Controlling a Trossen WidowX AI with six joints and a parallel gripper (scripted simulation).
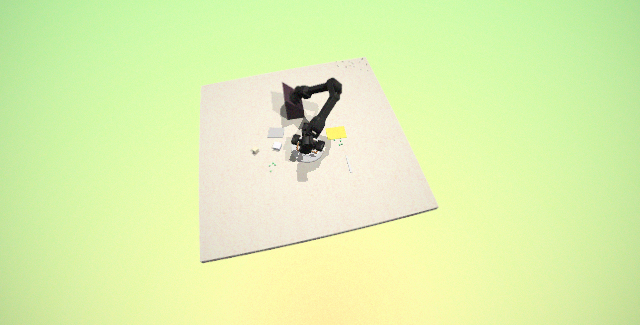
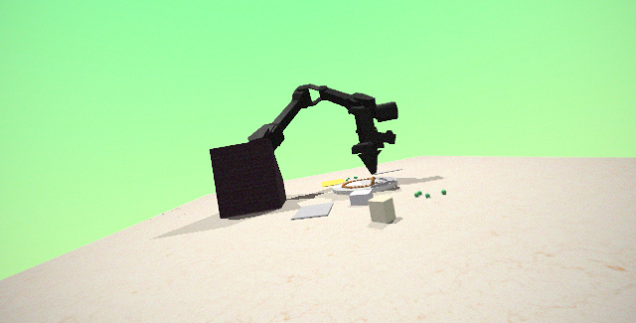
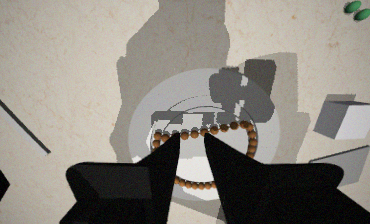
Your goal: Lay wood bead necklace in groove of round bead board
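My gripper tip is now 4 cm past the round white bead board and 2 cm above it. Round my gripper tip: thin white strip 11 cm ahead, 22 cm to the left, 3 cm below; then yellow card 12 cm behind, 19 cm to the left, 3 cm below; then grey flat plate 19 cm behind, 18 cm to the right, 3 cm below.
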